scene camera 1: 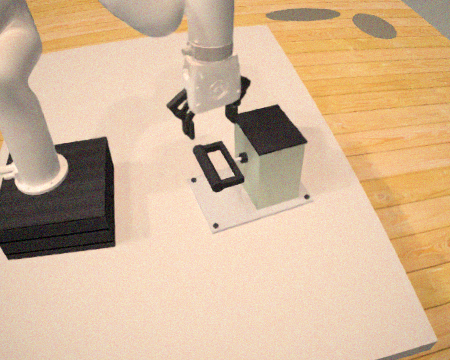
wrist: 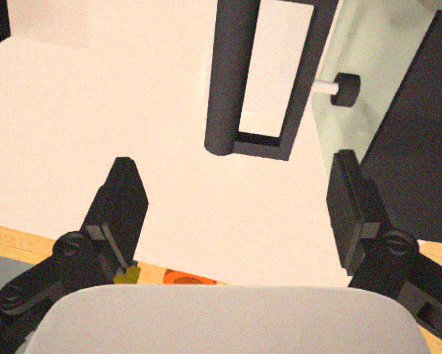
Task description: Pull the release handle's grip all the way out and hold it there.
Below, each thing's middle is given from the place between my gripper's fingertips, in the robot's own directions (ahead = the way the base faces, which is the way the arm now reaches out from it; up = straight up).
Now: the base plate (scene camera 1: 232,207) 20 cm below my hand, 8 cm ahead of it and 1 cm to the left of it.
